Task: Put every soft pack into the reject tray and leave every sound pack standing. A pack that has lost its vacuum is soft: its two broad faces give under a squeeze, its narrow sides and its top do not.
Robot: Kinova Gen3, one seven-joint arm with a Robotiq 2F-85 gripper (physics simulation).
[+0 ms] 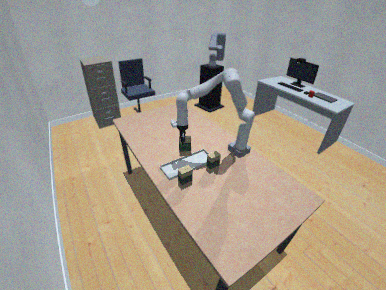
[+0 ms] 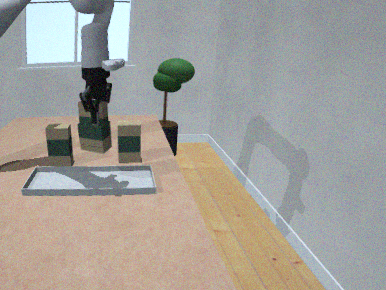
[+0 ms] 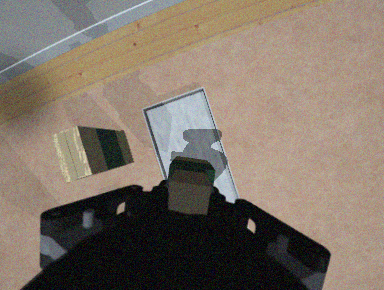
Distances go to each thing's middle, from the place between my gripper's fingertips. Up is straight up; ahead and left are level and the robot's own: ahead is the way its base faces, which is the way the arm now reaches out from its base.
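Reject tray (image 2: 130, 179) seen 40 mm behind my hand, 20 mm to the left of it and 180 mm below it.
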